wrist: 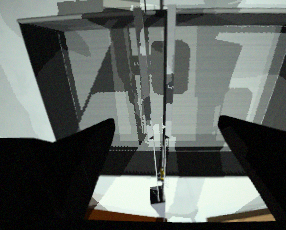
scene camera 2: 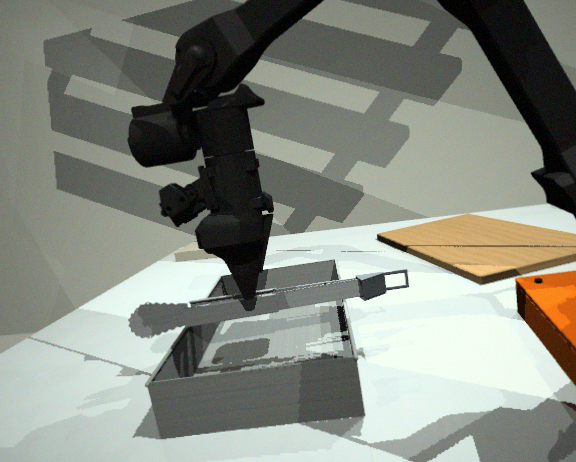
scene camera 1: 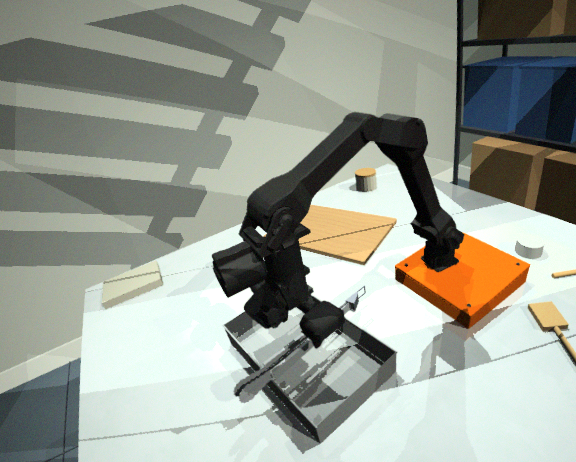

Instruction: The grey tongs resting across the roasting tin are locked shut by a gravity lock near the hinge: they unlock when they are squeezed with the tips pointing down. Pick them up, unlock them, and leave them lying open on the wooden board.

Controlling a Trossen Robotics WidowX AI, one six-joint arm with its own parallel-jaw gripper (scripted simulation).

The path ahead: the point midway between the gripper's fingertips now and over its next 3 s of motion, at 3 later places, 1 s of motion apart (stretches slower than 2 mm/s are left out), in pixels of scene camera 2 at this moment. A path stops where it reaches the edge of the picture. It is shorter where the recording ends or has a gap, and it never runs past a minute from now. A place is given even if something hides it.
My gripper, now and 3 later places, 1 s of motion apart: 254, 284; 262, 322; 250, 269; 282, 252
